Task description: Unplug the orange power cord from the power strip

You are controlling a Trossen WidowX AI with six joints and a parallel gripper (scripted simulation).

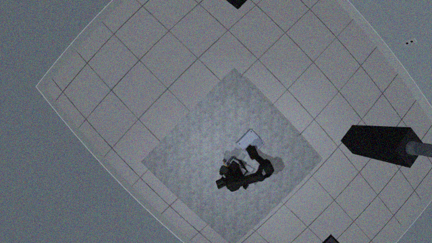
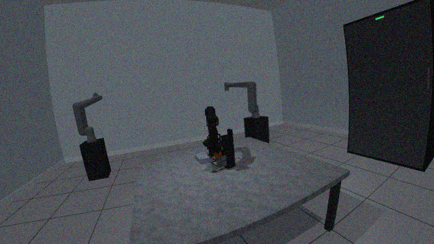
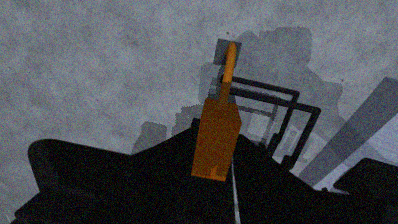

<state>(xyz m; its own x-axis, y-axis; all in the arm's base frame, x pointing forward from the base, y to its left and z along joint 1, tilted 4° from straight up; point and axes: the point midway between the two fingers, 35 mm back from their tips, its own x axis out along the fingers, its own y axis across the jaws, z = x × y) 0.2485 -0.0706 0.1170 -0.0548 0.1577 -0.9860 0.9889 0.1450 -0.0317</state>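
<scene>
Right now my gripper tip is 20 mm to the right of the orange plug and 10 mm past it.
</scene>
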